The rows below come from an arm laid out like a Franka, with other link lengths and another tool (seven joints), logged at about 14 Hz.
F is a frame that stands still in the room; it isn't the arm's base.
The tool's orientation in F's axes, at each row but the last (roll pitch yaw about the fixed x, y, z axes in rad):
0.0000, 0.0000, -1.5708
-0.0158, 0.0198, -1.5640
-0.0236, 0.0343, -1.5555
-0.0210, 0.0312, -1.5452
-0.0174, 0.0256, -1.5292
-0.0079, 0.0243, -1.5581
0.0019, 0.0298, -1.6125
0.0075, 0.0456, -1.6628
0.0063, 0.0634, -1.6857
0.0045, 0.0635, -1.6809
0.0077, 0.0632, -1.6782
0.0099, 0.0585, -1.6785
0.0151, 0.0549, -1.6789
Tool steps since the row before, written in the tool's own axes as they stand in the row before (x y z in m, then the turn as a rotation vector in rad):
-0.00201, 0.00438, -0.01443, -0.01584, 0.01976, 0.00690
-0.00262, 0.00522, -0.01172, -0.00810, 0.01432, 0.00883
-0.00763, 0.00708, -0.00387, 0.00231, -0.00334, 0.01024
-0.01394, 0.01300, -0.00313, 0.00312, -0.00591, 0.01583
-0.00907, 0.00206, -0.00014, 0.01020, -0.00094, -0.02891
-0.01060, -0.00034, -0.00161, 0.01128, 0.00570, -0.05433
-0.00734, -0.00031, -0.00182, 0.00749, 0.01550, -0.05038
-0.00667, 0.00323, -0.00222, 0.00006, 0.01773, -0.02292
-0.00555, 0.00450, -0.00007, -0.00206, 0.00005, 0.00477
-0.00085, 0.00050, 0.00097, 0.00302, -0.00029, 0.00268
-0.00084, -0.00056, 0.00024, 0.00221, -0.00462, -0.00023
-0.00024, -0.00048, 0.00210, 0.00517, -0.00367, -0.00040
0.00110, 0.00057, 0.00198, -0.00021, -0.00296, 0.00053
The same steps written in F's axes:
0.00438, 0.00201, -0.01443, 0.01976, 0.01584, 0.00690
0.00501, 0.00289, -0.01175, 0.01440, 0.00803, 0.00876
0.00687, 0.00787, -0.00377, -0.00306, -0.00271, 0.01023
0.01257, 0.01437, -0.00297, -0.00548, -0.00376, 0.01585
0.00168, 0.00915, 0.00006, -0.00105, -0.00951, -0.02914
-0.00049, 0.01063, -0.00135, 0.00540, -0.00989, -0.05463
0.00000, 0.00740, -0.00160, 0.01533, -0.00663, -0.05055
0.00385, 0.00644, -0.00189, 0.01792, -0.00067, -0.02277
0.00511, 0.00499, 0.00031, 0.00022, 0.00174, 0.00489
0.00058, 0.00073, 0.00102, -0.00065, -0.00313, 0.00248
-0.00047, 0.00088, 0.00029, -0.00483, -0.00168, -0.00040
-0.00049, 0.00017, 0.00211, -0.00420, -0.00471, -0.00074
0.00041, -0.00126, 0.00193, -0.00293, 0.00050, 0.00050

